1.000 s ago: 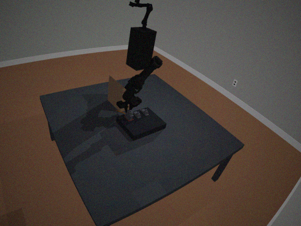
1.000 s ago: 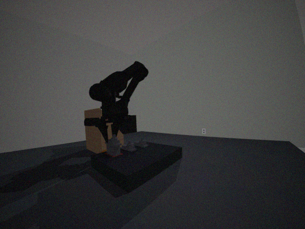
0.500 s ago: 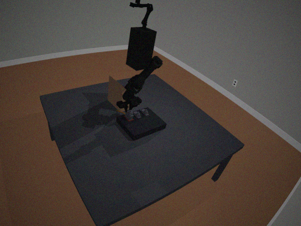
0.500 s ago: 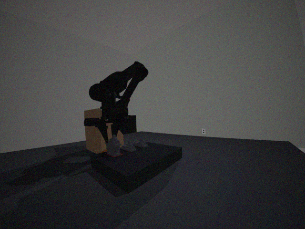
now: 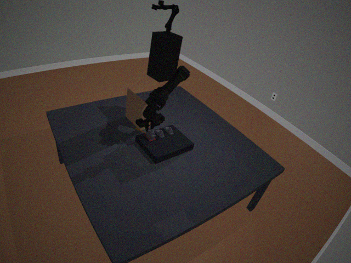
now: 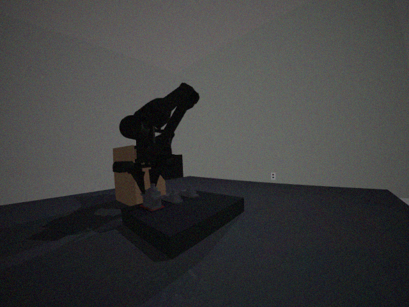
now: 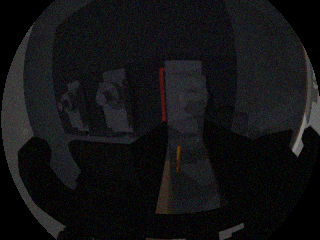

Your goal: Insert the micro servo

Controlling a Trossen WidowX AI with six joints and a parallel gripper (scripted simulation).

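Now: gripper tip 13 cm short of the dark deck, 7 cm to the right of it and 6 cm above it.
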